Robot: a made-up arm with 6 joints. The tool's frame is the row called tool. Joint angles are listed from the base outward.
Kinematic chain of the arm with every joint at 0, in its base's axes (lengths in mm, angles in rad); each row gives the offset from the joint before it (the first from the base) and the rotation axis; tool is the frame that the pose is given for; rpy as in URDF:
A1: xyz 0 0 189 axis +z
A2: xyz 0 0 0 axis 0 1 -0.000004
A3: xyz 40 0 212 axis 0 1 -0.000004
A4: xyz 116 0 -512 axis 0 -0.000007 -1
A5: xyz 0 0 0 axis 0 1 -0.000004
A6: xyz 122 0 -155 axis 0 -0.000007 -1
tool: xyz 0 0 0 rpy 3.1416 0 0
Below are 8 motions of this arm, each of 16 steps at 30 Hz.
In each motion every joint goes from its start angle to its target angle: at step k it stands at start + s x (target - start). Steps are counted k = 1, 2, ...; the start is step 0. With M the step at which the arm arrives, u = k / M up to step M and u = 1 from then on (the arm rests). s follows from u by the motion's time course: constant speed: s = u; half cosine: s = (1 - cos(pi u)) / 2; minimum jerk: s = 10 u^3 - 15 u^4 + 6 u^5.
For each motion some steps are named. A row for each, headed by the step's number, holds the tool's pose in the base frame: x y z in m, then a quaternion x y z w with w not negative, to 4 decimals.
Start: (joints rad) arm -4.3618 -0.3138 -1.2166 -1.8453 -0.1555 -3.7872
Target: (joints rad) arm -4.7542 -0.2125 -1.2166 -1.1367 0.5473 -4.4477
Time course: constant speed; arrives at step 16
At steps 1, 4, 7, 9, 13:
1: -0.3294 0.5533 0.4570 -0.5725 -0.4562 -0.1605 0.6621
4: -0.2776 0.6026 0.4639 -0.6136 -0.3941 -0.2272 0.6454
7: -0.2154 0.6454 0.4652 -0.6581 -0.3338 -0.2893 0.6098
9: -0.1691 0.6691 0.4625 -0.6890 -0.2952 -0.3259 0.5761
13: -0.0692 0.7022 0.4480 -0.7519 -0.2238 -0.3826 0.4880

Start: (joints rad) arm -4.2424 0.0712 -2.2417 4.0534 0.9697 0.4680
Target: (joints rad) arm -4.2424 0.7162 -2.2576 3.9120 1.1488 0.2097
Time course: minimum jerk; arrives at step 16
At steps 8, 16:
8: -0.2840 0.6832 0.7243 0.1705 0.3509 0.9009 0.1902
16: -0.3332 0.7966 0.4840 0.0601 0.4186 0.8466 0.3231

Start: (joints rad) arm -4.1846 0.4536 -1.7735 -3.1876 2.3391 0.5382
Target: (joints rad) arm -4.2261 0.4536 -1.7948 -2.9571 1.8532 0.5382
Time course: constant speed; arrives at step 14
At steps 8, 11, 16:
8: -0.3395 0.6500 0.5335 0.1160 -0.0624 0.9528 0.2736
11: -0.3341 0.6724 0.5261 0.0989 -0.0104 0.9537 0.2840
16: -0.3287 0.6935 0.5167 0.0827 0.0423 0.9522 0.2910

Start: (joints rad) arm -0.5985 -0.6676 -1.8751 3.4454 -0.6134 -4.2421
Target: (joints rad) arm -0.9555 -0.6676 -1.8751 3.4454 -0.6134 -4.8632
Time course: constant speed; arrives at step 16
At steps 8, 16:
8: 0.2349 -0.1516 0.8136 0.5347 0.1766 0.5073 0.6523
16: 0.2042 -0.1909 0.8136 0.5219 0.2115 0.3342 0.7557

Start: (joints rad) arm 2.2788 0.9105 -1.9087 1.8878 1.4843 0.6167
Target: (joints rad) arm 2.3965 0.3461 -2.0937 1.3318 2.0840 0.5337
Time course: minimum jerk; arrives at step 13
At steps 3, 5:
3: -0.6497 0.5233 0.1209 0.5526 0.2949 -0.7780 0.0480
5: -0.6635 0.4820 0.2351 0.4902 0.4151 -0.7646 0.0530

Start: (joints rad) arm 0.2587 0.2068 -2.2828 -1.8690 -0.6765 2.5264
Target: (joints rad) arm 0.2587 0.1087 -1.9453 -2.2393 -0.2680 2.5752
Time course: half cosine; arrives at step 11
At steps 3, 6, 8, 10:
3: 0.5030 0.3155 0.6886 -0.6234 -0.1329 -0.6263 0.4488
6: 0.5600 0.3077 0.6364 -0.6535 -0.0886 -0.6557 0.3677
8: 0.5920 0.2984 0.6014 -0.6654 -0.0679 -0.6740 0.3135
10: 0.6090 0.2915 0.5805 -0.6698 -0.0586 -0.6848 0.2811

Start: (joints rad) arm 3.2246 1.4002 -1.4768 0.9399 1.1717 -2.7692
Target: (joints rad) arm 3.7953 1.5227 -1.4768 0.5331 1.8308 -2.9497
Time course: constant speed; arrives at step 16
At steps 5, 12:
5: -0.2350 -0.1596 -0.4826 0.7117 -0.3198 0.6198 0.0841
12: -0.1154 -0.1775 -0.4526 -0.6566 0.1232 -0.7427 0.0452

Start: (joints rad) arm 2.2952 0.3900 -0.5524 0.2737 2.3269 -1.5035
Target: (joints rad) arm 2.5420 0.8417 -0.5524 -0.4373 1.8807 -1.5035
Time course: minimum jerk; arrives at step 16
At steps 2, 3, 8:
2: -0.1196 0.0575 -0.1323 -0.1105 0.4540 -0.8550 0.2253
3: -0.1130 0.0553 -0.1371 -0.1146 0.4534 -0.8508 0.2398
8: -0.0212 0.0400 -0.1933 -0.1977 0.4244 -0.7767 0.4213

